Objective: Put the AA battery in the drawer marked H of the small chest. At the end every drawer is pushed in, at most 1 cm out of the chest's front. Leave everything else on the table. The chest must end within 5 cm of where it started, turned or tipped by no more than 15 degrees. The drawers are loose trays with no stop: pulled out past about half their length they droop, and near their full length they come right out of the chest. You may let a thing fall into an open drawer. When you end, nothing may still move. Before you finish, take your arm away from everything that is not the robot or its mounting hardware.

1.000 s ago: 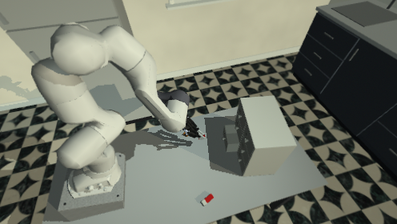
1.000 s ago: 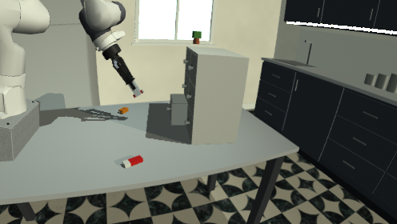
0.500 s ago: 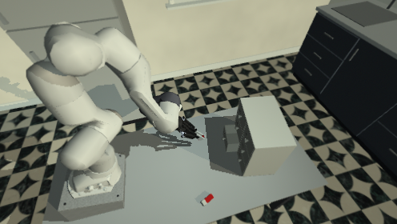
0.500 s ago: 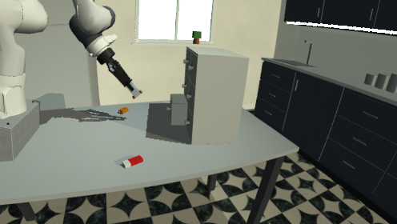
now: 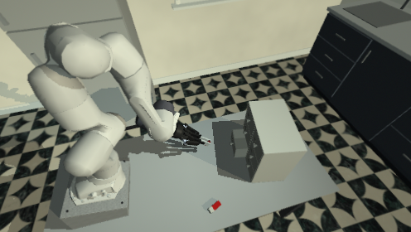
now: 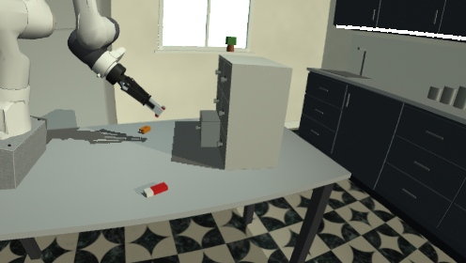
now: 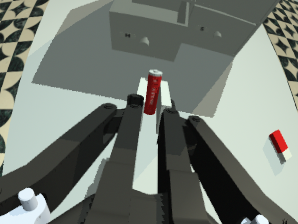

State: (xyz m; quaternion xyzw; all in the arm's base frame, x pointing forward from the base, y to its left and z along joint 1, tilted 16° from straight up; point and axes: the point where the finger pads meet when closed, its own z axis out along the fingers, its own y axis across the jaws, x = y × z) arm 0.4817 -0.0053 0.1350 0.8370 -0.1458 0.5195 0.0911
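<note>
The AA battery lies 2 cm below my hand, 2 cm ahead of it and 1 cm to the right of it. Round my hand: drawer marked H (24 cm ahead, 12 cm below, 7 cm to the right); red-and-white block (29 cm to the right, 14 cm below, 9 cm behind); orange piece (14 cm below, 13 cm to the left, 2 cm behind).
</note>
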